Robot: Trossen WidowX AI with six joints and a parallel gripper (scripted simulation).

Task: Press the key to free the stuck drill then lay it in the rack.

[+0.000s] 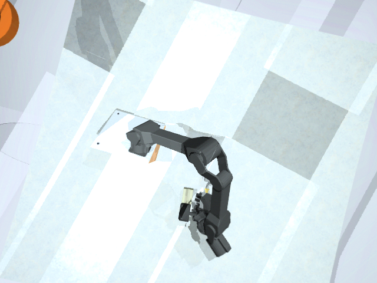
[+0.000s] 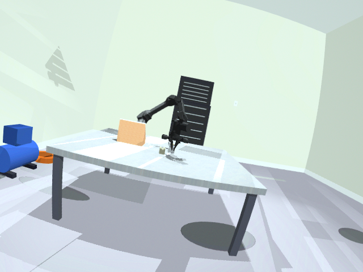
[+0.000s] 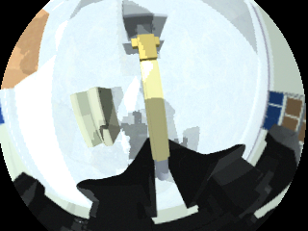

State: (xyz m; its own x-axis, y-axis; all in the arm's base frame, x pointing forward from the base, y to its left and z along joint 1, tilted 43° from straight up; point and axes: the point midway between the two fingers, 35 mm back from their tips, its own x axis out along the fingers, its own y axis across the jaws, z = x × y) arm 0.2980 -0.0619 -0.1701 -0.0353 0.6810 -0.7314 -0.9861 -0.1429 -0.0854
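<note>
Now: gripper tip 80 mm past the beige ribbed rack, 20 mm to the right of it and 20 mm above it. Also, from my gripper tip: small dark part: 230 mm to the left, 30 mm behind, 10 mm above; then small grey fixture: 200 mm to the left, 30 mm behind.
</note>
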